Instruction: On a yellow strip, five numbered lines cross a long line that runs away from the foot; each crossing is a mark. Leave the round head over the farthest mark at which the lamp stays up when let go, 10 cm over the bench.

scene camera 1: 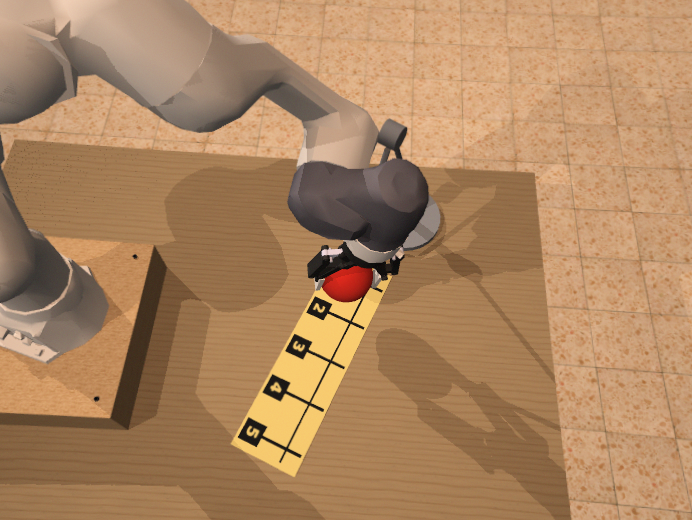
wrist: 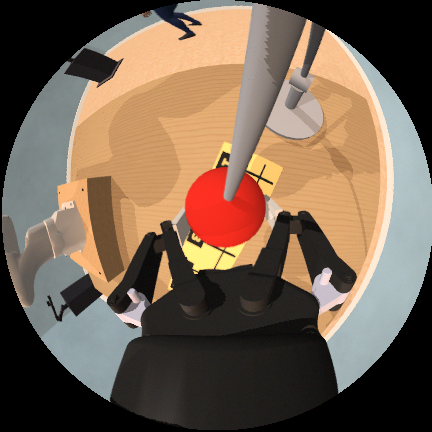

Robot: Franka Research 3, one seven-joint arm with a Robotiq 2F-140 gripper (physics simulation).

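Note:
The round red head is between the fingertips of my gripper, which is shut on it. The head hangs above the near-foot end of the yellow strip; in the scene view it hides the label of mark 1 and part of the long line. Marks 2, 3, 4 and 5 show beyond it. A grey lamp arm runs from the head up past the top of the wrist view. The round grey foot stands on the bench, partly hidden by my wrist in the scene view. The head's height is hard to tell.
A dark grey cylinder on thin rods shows behind my wrist. The robot's base block stands left of the strip. The bench ends at the right, with tiled floor past its edge.

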